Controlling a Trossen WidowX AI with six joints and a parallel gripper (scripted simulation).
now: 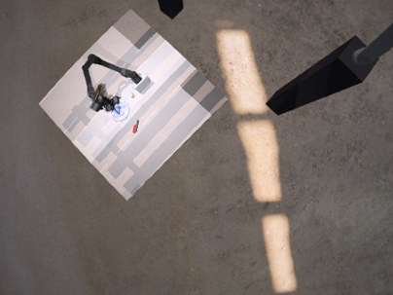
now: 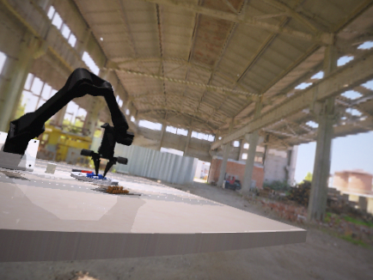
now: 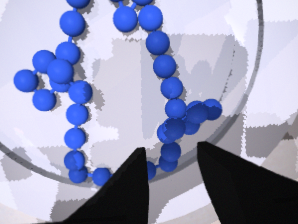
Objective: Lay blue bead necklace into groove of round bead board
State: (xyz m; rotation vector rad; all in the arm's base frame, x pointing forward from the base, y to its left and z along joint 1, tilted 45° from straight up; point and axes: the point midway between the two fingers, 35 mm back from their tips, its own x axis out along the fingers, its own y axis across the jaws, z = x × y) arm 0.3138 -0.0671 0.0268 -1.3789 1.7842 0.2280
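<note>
Right now the round white bead board is 60 mm to the left of my gripper tip and 10 mm below it. Also, from my gripper tip: small white block: 180 mm behind, 70 mm to the left; then red pen-like object: 20 mm ahead, 290 mm to the left, 10 mm below.
</note>
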